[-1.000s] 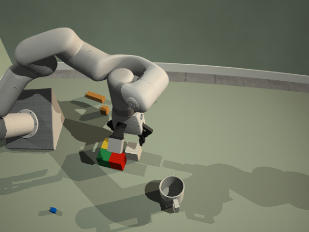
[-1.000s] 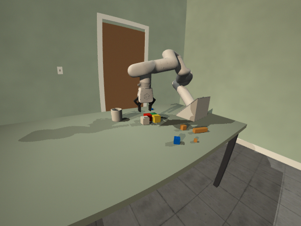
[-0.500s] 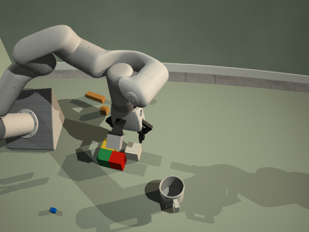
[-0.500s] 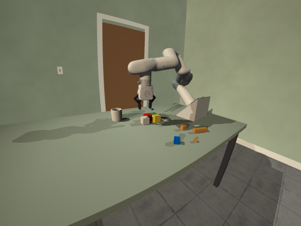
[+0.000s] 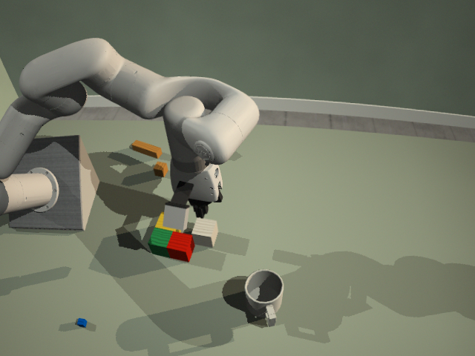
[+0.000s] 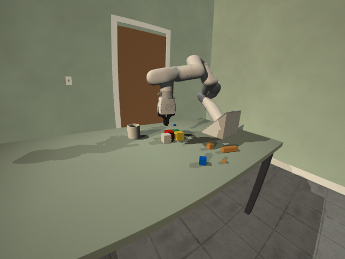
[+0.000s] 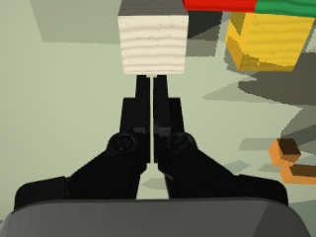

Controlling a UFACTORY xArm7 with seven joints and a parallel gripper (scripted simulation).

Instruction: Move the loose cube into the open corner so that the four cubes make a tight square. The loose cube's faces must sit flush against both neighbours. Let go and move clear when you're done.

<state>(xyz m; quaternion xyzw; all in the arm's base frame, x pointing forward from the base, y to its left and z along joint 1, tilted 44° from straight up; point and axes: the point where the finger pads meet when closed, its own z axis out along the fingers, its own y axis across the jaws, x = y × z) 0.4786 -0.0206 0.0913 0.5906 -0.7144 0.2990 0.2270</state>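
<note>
My hand is 100 mm above the beige cube. Round my hand: long orange block (320 mm to the left, 220 mm behind, 110 mm below); then red cube (100 mm below, 60 mm behind, 40 mm to the right); then yellow cube (100 mm below, 100 mm behind, 20 mm to the left).
</note>
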